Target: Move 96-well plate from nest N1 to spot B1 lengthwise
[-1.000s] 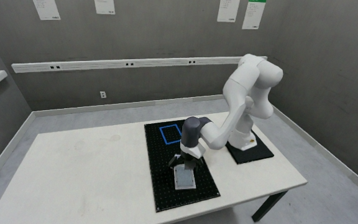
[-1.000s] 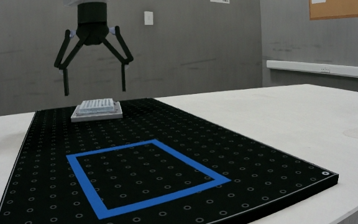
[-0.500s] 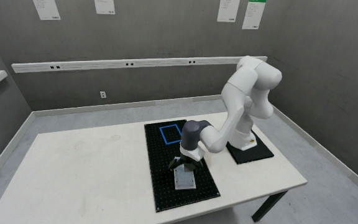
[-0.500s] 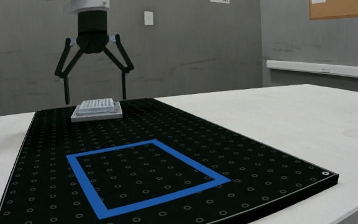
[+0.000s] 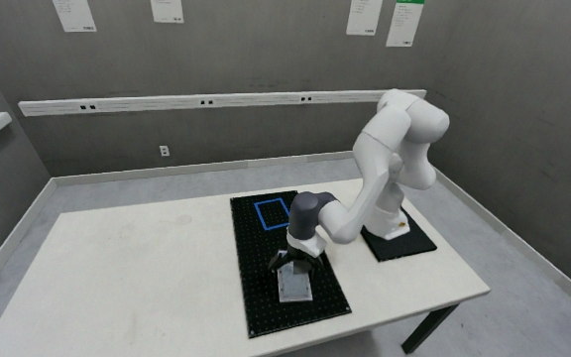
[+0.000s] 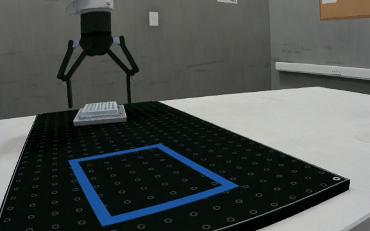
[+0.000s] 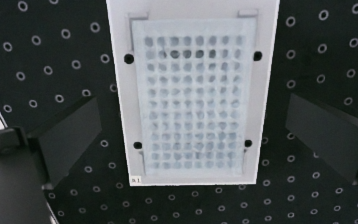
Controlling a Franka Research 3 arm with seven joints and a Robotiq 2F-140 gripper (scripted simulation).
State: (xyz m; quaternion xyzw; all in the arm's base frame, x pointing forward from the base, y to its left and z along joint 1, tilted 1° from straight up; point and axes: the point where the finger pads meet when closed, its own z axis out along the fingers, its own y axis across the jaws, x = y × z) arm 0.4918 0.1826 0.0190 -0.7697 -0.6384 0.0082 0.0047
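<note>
The clear 96-well plate is 20 mm below my hand. Also, from my hand: plate nest N1: 30 mm below.
</note>
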